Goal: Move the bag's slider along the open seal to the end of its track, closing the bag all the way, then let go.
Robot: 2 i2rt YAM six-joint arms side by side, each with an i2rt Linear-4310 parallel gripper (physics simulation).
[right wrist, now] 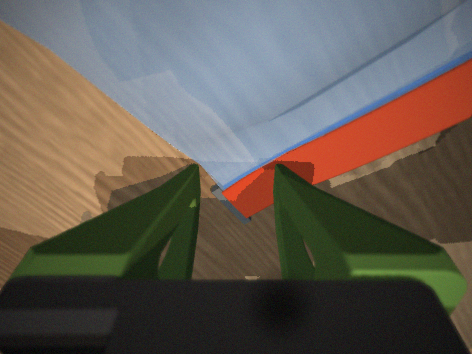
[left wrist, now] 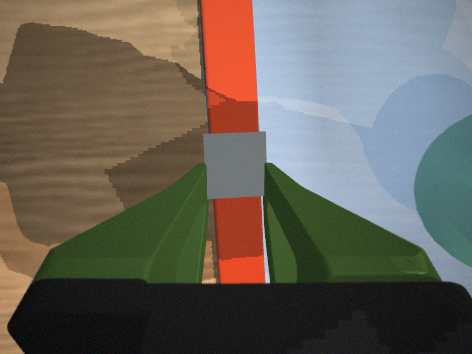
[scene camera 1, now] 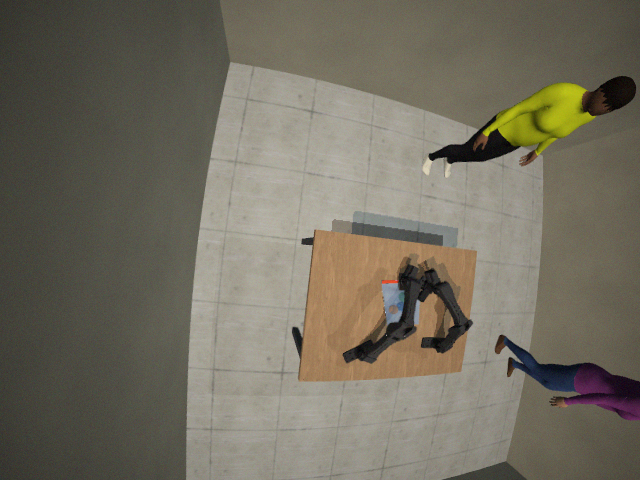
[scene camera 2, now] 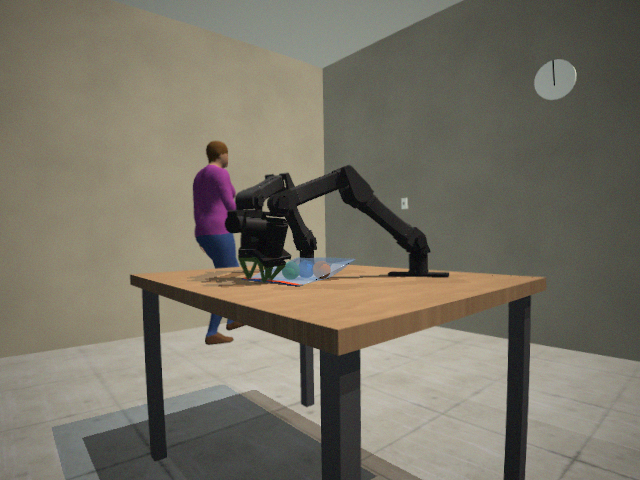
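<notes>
A translucent blue bag (scene camera 1: 391,295) (scene camera 2: 338,265) (left wrist: 320,45) (right wrist: 200,85) lies on the table with an orange seal strip (scene camera 1: 388,282) (left wrist: 230,50) (right wrist: 390,125) along one edge. The grey slider (left wrist: 235,165) straddles the strip, which shows on both sides of it. My left gripper (left wrist: 235,176) is shut on the slider, one green finger at each side. My right gripper (right wrist: 236,177) is partly open and holds nothing. Its fingertips stand apart over the bag's corner, where the strip ends at a small grey end piece (right wrist: 217,193). Scene camera 2 does not show the fingertips clearly.
A green ball (scene camera 2: 291,269), a blue ball (scene camera 2: 306,267) and a tan ball (scene camera 2: 321,268) show through the bag on the wooden table (scene camera 1: 336,263) (scene camera 2: 439,297). The two grippers are close together. A person in purple (scene camera 2: 211,201) stands beyond the table.
</notes>
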